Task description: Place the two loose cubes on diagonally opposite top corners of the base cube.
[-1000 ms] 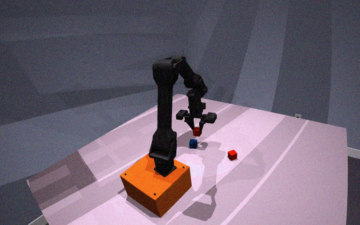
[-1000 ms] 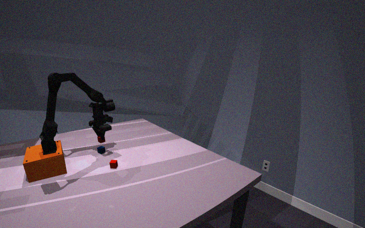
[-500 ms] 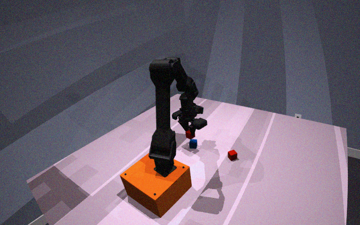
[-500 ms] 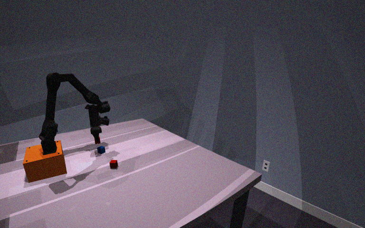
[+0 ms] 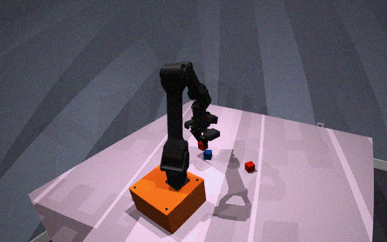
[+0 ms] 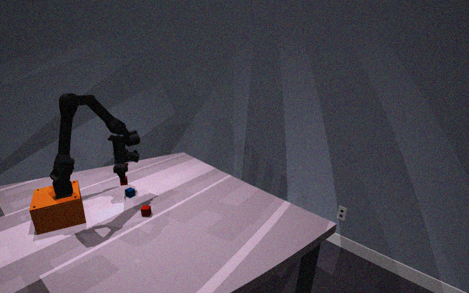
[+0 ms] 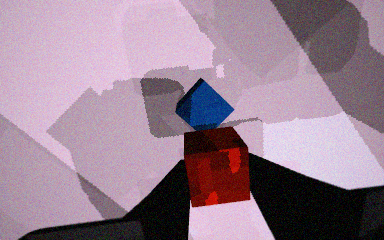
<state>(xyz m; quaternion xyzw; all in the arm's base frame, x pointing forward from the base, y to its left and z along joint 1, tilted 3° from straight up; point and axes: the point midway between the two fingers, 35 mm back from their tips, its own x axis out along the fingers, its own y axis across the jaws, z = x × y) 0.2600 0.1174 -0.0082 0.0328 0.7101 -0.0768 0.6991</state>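
Now: gripper tip 20 mm short of the blue cube and 60 mm above it.
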